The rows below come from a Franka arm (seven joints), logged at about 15 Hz.
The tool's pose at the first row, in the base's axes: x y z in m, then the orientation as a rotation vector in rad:
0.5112 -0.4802 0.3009 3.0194 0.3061 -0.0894
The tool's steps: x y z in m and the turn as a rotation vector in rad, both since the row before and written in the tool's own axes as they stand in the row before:
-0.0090 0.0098 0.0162 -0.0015 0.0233 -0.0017
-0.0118 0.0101 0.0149 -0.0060 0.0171 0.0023
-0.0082 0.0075 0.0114 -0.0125 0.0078 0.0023
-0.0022 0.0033 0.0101 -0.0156 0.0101 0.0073
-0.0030 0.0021 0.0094 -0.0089 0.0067 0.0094
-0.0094 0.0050 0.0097 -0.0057 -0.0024 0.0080
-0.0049 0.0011 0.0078 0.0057 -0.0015 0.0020
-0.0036 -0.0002 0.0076 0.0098 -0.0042 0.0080
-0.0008 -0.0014 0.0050 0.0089 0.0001 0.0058
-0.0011 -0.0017 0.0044 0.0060 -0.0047 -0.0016
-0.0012 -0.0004 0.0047 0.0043 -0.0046 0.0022
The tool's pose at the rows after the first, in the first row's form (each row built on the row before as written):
0.5036 -0.4933 0.2864 3.0207 0.3107 -0.0541
0.4938 -0.5071 0.2731 3.0170 0.3083 -0.0271
0.4872 -0.5173 0.2628 3.0058 0.3046 -0.0132
0.4857 -0.5222 0.2532 2.9923 0.2934 0.0050
0.4833 -0.5261 0.2442 2.9854 0.2793 0.0172
0.4752 -0.5341 0.2353 2.9807 0.2666 0.0152
0.4708 -0.5372 0.2278 2.9865 0.2639 0.0124
0.4674 -0.5387 0.2203 2.9970 0.2523 0.0057
0.4665 -0.5381 0.2152 3.0066 0.2443 0.0053
0.4652 -0.5372 0.2106 3.0120 0.2467 -0.0027
0.4640 -0.5376 0.2059 3.0162 0.2433 -0.0100

